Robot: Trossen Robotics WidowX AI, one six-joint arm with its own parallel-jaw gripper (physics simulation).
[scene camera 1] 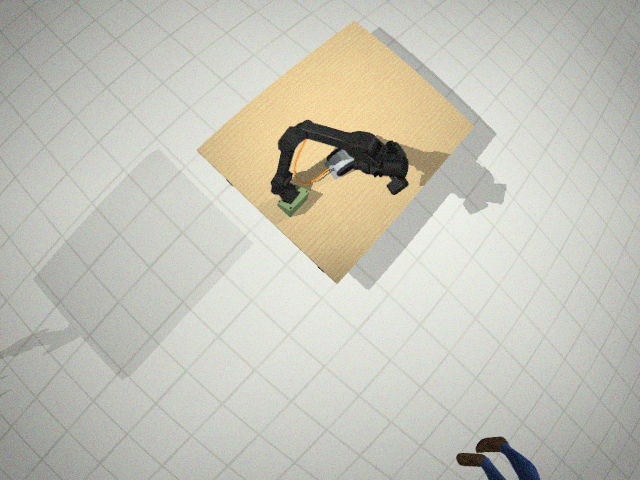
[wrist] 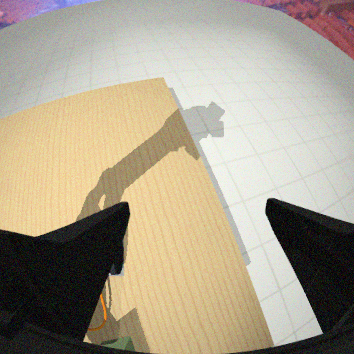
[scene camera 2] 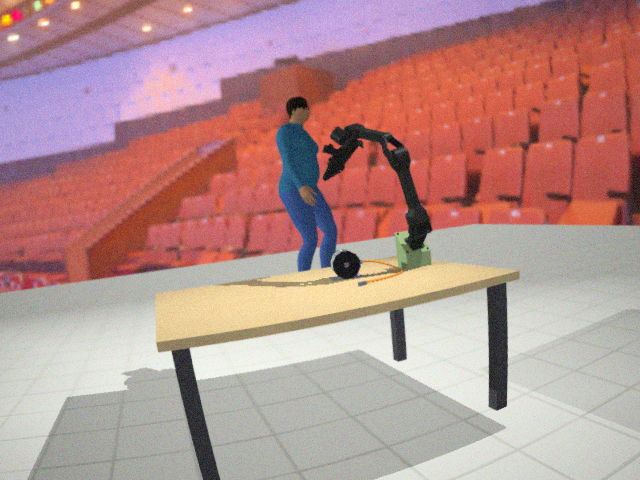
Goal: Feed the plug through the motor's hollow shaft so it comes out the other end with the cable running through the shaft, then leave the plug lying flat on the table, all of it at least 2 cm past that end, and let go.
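Where they show: gripper, fingertip midpoint: [wrist: 197, 207] [scene camera 2: 323, 179]; arm's base, origin of the base link: [scene camera 1: 290, 197] [scene camera 2: 414, 242].
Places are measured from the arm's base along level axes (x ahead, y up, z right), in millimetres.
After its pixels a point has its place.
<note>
The grey motor with black end rings [scene camera 1: 341, 161] @[x 260, y 5, z 76 mm] [scene camera 2: 346, 264] @[x 271, y -46, z 81 mm] [wrist: 118, 273] @[x 219, y -39, z 101 mm] lies on the table, partly under the arm in scene camera 1 and mostly behind a finger in the wrist view. The orange cable [scene camera 1: 295, 161] @[x 165, y -87, z -99 mm] [scene camera 2: 401, 270] @[x 113, y -87, z -54 mm] [wrist: 104, 308] @[x 151, y -51, z 34 mm] loops on the table between the motor and the arm's base. Its small grey plug [scene camera 2: 362, 283] @[x 342, y -85, z -153 mm] lies on the table beside the motor in scene camera 2; the arm hides it in scene camera 1. The shaft's bore cannot be made out. My gripper [scene camera 2: 325, 177] @[x 240, y 290, z 253 mm] [wrist: 197, 207] @[x 240, y 290, z 253 mm] is open and empty, high above the table.
The arm's green base block [scene camera 1: 294, 205] @[x -28, y 43, z 39 mm] [scene camera 2: 413, 256] @[x 33, y -48, z -30 mm] [wrist: 121, 344] @[x 58, y -45, z 41 mm] stands near one edge of the wooden table [scene camera 1: 356, 77] @[x 741, y -93, z -145 mm] [scene camera 2: 232, 310] @[x 791, y -93, z -140 mm] [wrist: 60, 150] @[x 685, y -93, z -10 mm]. In the wrist view a table edge passes between the fingers. A person [scene camera 2: 299, 160] stands on the floor behind the table in scene camera 2.
</note>
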